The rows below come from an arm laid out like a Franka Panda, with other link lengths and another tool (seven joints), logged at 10 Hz.
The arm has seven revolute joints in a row. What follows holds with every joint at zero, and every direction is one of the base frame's. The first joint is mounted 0.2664 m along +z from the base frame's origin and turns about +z. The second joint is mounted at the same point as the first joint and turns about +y. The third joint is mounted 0.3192 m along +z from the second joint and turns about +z. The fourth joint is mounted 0.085 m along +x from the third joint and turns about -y. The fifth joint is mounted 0.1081 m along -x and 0.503 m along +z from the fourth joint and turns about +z. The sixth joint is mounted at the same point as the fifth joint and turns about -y. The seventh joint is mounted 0.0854 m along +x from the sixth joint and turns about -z. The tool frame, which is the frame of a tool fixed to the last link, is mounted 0.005 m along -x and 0.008 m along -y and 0.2 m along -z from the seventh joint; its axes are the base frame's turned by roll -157.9, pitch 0 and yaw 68.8 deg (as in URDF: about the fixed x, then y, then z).
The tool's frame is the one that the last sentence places.
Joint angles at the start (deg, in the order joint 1, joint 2, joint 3, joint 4, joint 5, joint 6, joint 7): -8.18, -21.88, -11.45, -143.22, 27.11, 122.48, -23.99
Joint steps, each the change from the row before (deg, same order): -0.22, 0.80, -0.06, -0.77, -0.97, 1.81, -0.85; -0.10, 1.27, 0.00, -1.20, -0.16, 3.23, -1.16; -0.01, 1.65, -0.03, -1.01, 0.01, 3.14, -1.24; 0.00, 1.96, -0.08, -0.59, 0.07, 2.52, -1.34; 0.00, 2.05, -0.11, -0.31, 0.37, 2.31, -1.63; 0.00, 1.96, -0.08, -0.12, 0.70, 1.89, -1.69; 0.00, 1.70, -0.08, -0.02, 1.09, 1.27, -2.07; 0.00, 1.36, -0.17, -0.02, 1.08, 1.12, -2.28; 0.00, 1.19, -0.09, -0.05, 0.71, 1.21, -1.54; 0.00, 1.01, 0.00, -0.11, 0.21, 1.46, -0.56; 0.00, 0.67, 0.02, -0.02, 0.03, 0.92, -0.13; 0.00, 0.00, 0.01, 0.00, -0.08, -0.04, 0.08; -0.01, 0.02, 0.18, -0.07, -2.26, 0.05, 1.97
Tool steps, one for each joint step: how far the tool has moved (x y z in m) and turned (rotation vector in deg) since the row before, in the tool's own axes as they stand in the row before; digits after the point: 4 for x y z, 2 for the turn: -0.0121, 0.0055, 0.0079, -0.52, -1.43, 0.03; -0.0134, 0.0086, 0.0136, -1.09, -1.07, 0.19; -0.0133, 0.0084, 0.0156, -0.81, -1.09, 0.20; -0.0127, 0.0077, 0.0155, -0.31, -1.11, 0.10; -0.0116, 0.0076, 0.0141, -0.29, -0.97, -0.11; -0.0097, 0.0065, 0.0129, -0.15, -0.68, -0.18; -0.0075, 0.0047, 0.0114, 0.10, -0.36, -0.53; -0.0070, 0.0039, 0.0086, -0.09, -0.35, -0.78; -0.0064, 0.0033, 0.0075, -0.21, -0.46, -0.37; -0.0060, 0.0030, 0.0063, -0.43, -0.62, 0.20; -0.0036, 0.0020, 0.0039, -0.26, -0.42, 0.26; 0.0001, -0.0001, 0.0001, 0.06, -0.03, 0.02; -0.0009, -0.0010, 0.0013, 0.46, -1.23, 0.52
